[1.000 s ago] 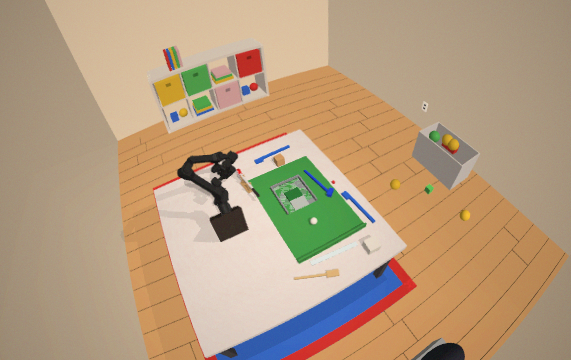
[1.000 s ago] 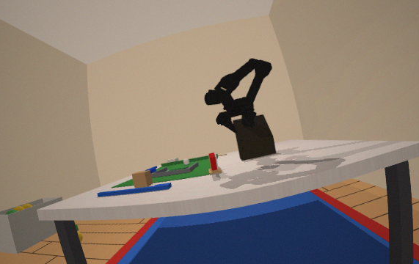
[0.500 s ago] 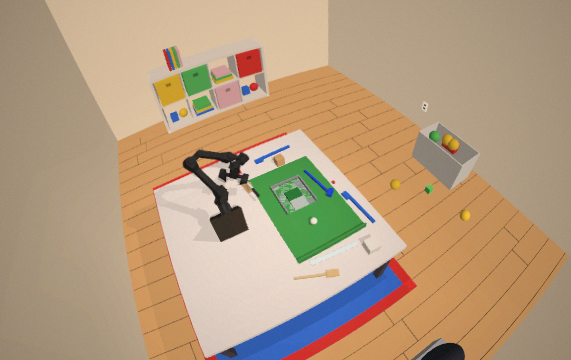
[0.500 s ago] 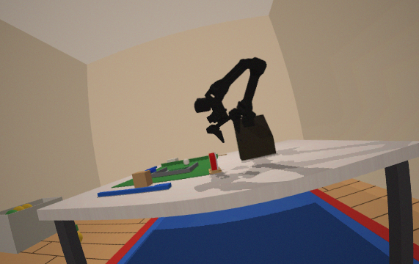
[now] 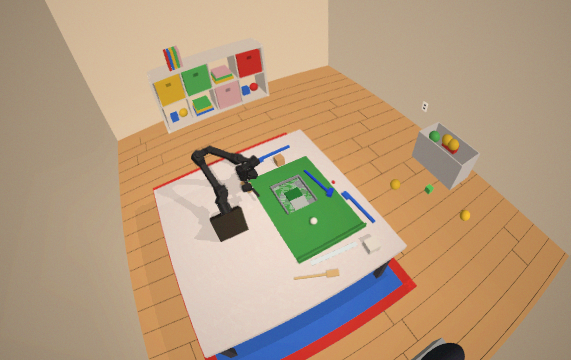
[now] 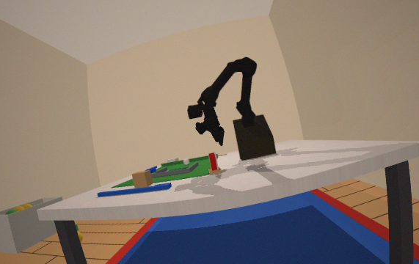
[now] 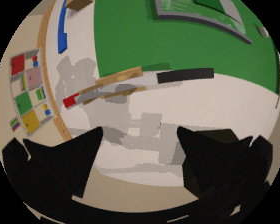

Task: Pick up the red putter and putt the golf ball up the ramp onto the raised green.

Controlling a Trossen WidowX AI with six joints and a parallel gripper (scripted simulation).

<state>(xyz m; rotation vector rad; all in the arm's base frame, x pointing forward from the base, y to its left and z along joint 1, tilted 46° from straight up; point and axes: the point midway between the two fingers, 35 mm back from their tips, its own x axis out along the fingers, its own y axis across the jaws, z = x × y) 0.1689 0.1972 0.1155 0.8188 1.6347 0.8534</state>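
Now: the red putter 6 cm to the left of my gripper tip, 5 cm below it and 3 cm ahead of it. Also, from my gripper tip: wooden block 33 cm ahead, 18 cm to the left, 8 cm below; white golf ball 40 cm to the right, 30 cm ahead, 9 cm below; green mat 31 cm ahead, 23 cm to the right, 11 cm below.
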